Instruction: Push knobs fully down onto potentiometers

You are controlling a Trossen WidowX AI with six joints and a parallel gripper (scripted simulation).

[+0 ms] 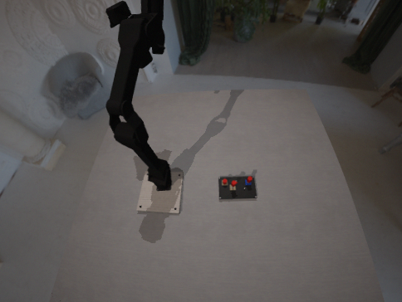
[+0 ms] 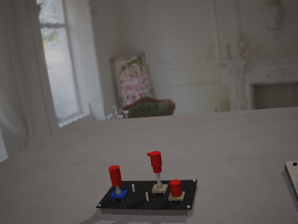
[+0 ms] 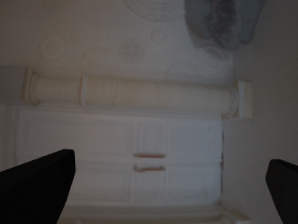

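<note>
The tan potentiometer is 350 mm ahead of my gripper tip, 390 mm to the right of it and 450 mm below it. Round my gripper tip: blue potentiometer (420 mm ahead, 370 mm to the right, 460 mm below).
</note>
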